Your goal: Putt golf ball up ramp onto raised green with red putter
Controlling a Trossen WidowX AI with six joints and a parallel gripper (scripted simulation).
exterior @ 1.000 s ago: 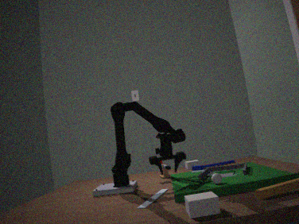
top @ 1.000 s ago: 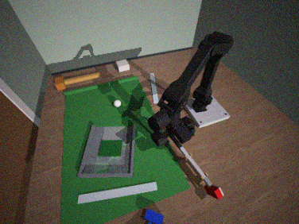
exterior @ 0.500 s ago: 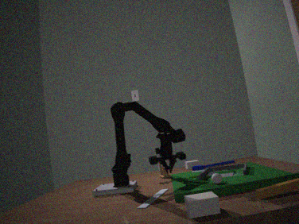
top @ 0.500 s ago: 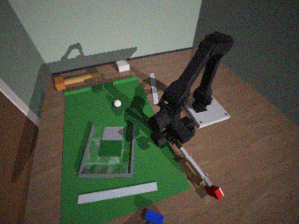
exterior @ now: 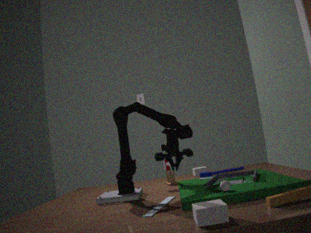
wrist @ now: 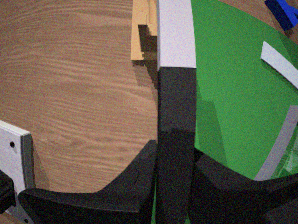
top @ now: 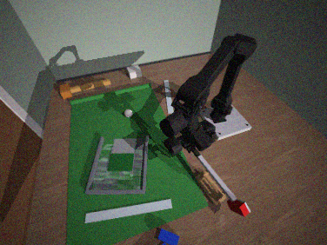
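Right now the wooden stand is 12 cm to the left of my gripper tip, 5 cm behind it and 4 cm below it. From my gripper tip the other things lie so: white golf ball 31 cm to the right, 23 cm ahead, 6 cm below.
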